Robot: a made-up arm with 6 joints. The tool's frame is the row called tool. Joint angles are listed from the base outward. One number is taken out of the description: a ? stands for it. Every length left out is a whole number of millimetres.
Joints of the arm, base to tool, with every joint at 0 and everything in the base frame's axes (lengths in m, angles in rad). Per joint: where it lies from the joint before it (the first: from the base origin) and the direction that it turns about. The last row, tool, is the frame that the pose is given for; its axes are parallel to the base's.
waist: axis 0 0 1 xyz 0.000 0.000 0.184
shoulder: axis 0 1 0 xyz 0.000 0.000 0.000
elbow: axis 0 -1 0 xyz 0.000 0.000 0.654
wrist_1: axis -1 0 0 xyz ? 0.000 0.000
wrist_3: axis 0 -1 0 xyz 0.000 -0.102 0.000
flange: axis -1 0 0 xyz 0.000 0.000 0.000
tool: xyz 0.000 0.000 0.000
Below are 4 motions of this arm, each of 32 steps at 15 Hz.
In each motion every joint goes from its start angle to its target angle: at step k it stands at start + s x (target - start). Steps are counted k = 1, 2, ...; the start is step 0. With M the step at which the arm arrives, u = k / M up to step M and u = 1 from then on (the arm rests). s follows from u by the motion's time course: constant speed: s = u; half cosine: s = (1 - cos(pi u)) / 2; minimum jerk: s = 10 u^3 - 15 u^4 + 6 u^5.
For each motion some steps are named. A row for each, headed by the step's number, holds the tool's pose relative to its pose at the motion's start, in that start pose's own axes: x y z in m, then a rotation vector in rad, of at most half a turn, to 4 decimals.
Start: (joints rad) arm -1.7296 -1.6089 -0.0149 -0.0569 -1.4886 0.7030
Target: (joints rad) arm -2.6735 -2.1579 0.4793 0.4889 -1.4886 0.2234
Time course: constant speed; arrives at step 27
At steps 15, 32:
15: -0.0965 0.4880 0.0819 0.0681 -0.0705 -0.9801
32: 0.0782 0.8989 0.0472 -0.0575 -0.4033 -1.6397

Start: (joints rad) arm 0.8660 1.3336 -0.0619 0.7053 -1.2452 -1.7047
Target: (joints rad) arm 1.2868 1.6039 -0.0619 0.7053 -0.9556 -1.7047
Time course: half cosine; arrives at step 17
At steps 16, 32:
16: -0.0318 0.1552 -0.3212 -0.3531 -0.2743 0.1300
32: -0.0314 0.1561 -0.3240 -0.3561 -0.2765 0.1308

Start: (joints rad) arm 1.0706 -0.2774 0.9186 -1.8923 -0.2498 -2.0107
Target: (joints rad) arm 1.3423 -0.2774 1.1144 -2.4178 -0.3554 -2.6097
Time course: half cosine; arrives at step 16
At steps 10, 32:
10: 0.0150 -0.0644 -0.0340 0.9051 0.0816 -0.3022
32: 0.0149 -0.0900 -0.0600 1.3024 0.0809 -0.4632

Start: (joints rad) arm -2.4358 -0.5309 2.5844 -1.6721 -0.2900 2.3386
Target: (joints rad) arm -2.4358 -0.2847 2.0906 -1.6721 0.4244 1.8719
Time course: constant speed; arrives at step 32
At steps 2, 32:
2: -0.0136 0.0146 -0.0122 0.0413 0.0661 -0.0056
32: -0.2877 0.2118 -0.1329 0.3707 1.0398 -0.2686

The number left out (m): 0.301
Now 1 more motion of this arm.
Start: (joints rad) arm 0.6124 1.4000 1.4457 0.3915 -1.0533 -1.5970
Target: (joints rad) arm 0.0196 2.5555 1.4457 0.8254 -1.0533 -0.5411
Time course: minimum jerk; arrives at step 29
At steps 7, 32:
7: 0.0983 -0.0543 0.0110 -0.1132 -0.0361 -0.1236
32: 0.5553 -0.9603 -0.0695 -1.1131 0.6665 -1.1141

